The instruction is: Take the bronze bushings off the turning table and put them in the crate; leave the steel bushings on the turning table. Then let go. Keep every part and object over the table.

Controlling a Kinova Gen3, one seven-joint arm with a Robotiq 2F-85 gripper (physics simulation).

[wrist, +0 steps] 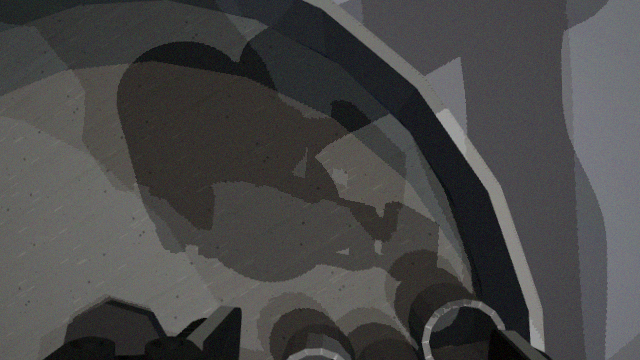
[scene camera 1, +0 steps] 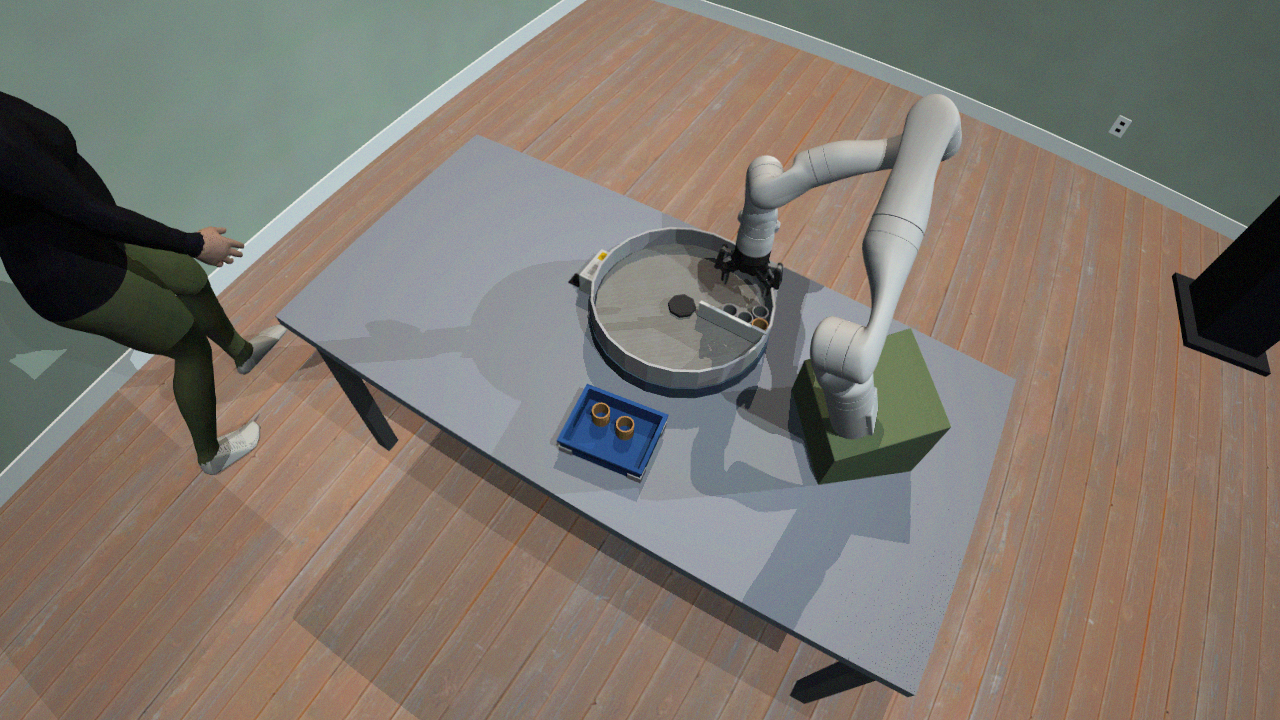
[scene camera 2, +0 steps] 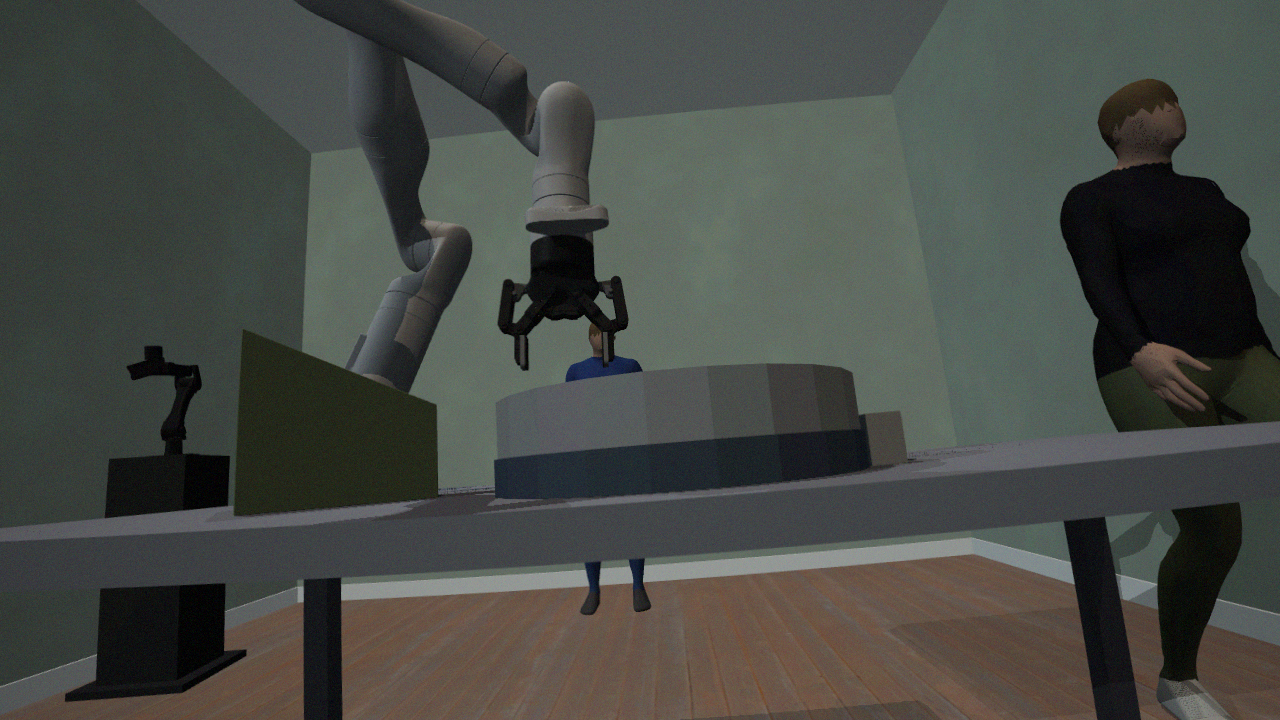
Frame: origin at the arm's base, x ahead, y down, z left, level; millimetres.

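Where they show: gripper, between the fingertips: (wrist: 363,347) (scene camera 1: 744,288) (scene camera 2: 565,367); arm's base, origin of its link: (scene camera 1: 853,418) (scene camera 2: 370,403).
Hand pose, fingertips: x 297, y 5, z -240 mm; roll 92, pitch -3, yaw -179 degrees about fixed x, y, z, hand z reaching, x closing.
Note:
Things, the pixels of their centre, and the offset from my fingertips. "*": a spot on its surface instead.
- white divider, a spot on its surface: (scene camera 1: 726,322) * dx +16, dy +58, dz +64 mm
- bronze bushing, middle of its body: (scene camera 1: 758,329) dx -58, dy +66, dz +50 mm
- blue crate, middle of its body: (scene camera 1: 613,432) dx +158, dy +113, dz +391 mm
- control box, a spot on its surface: (scene camera 2: 884,437) * dx +348, dy +108, dz -47 mm
- dark hub, middle of its body: (scene camera 1: 682,305) dx +128, dy +81, dz +41 mm
The turning table (scene camera 1: 680,374) (scene camera 2: 680,402) (wrist: 492,200) is a round walled drum. On it, by the white divider (scene camera 1: 726,322), stand a bronze bushing (scene camera 1: 759,324) and three steel bushings, the left one (scene camera 1: 729,309), the middle one (scene camera 1: 744,317) and the one by the wall (scene camera 1: 759,311). In the wrist view parts of steel bushings (wrist: 320,352) (wrist: 427,334) show at the lower edge; the bronze one does not show. My gripper (scene camera 1: 748,279) (scene camera 2: 565,360) (wrist: 370,337) is open and empty, pointing down above the drum near the bushings. The blue crate (scene camera 1: 586,437) holds two upright bronze bushings (scene camera 1: 600,413) (scene camera 1: 623,427).
The green block (scene camera 1: 904,394) (scene camera 2: 331,438) under the arm's base stands right of the drum in scene camera 1. A control box (scene camera 1: 592,268) (scene camera 2: 884,437) adjoins the drum. A dark hub (scene camera 1: 682,306) (wrist: 112,325) is at its centre. A person (scene camera 1: 152,268) (scene camera 2: 1163,268) stands beside the table.

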